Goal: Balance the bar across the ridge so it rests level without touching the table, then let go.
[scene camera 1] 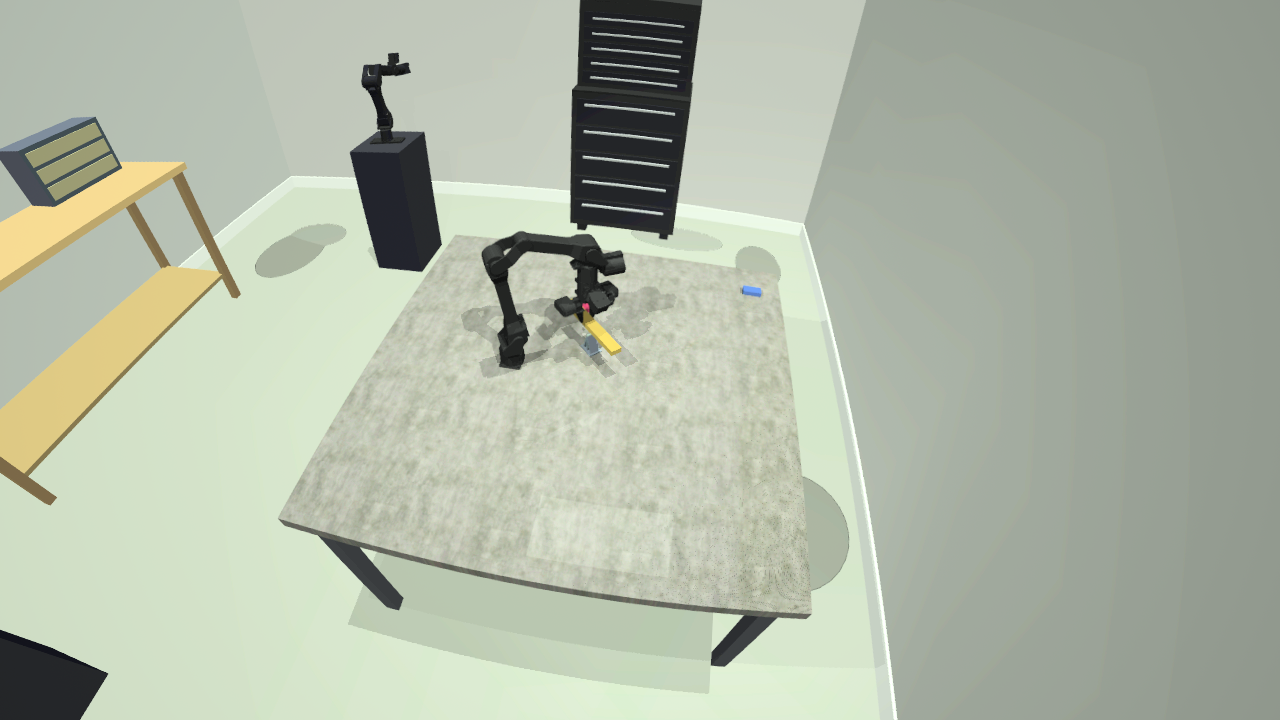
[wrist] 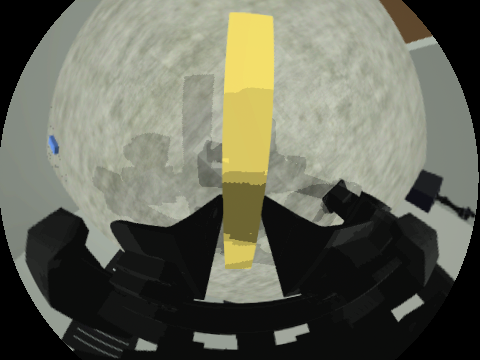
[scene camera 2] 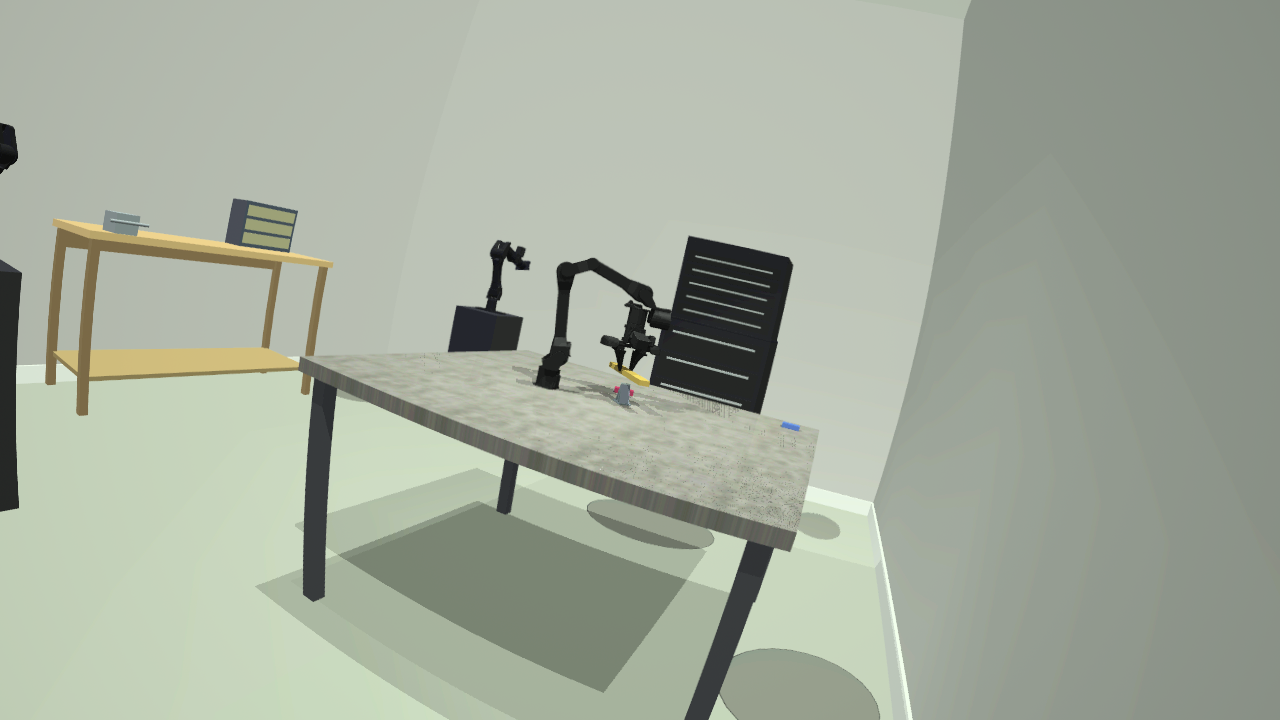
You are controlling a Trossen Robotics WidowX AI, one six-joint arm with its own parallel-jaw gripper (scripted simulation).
Observation:
My gripper [scene camera 1: 586,320] carries a yellow bar [wrist: 248,85].
My gripper also shows in the wrist view [wrist: 242,199] and in scene camera 2 [scene camera 2: 624,372].

